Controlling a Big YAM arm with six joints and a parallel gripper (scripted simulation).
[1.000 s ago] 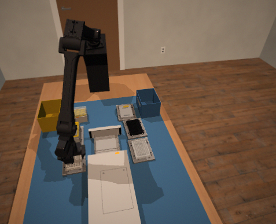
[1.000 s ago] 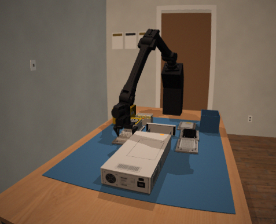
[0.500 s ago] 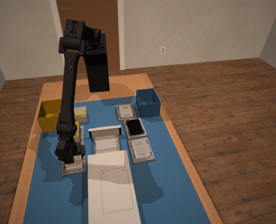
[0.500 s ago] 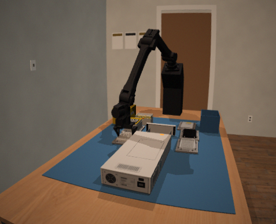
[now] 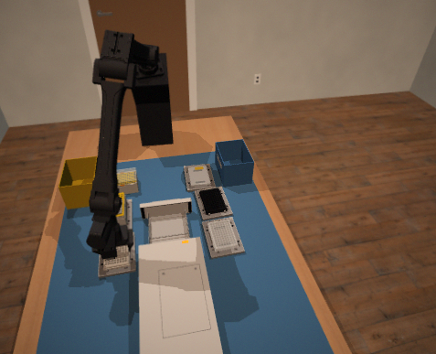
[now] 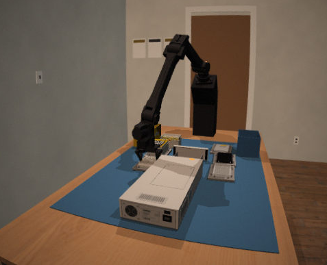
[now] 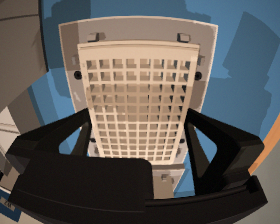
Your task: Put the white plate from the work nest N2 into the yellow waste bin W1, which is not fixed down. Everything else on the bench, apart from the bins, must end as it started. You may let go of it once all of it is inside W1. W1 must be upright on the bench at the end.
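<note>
Now: the slotted nest 2 cm below my hand. From my hand the other things lie so: white instrument: 12 cm ahead, 17 cm to the left, 2 cm above; then yellow tip box: 19 cm behind, 1 cm to the left, 3 cm above; then white plate: 4 cm ahead, 37 cm to the left.
</note>
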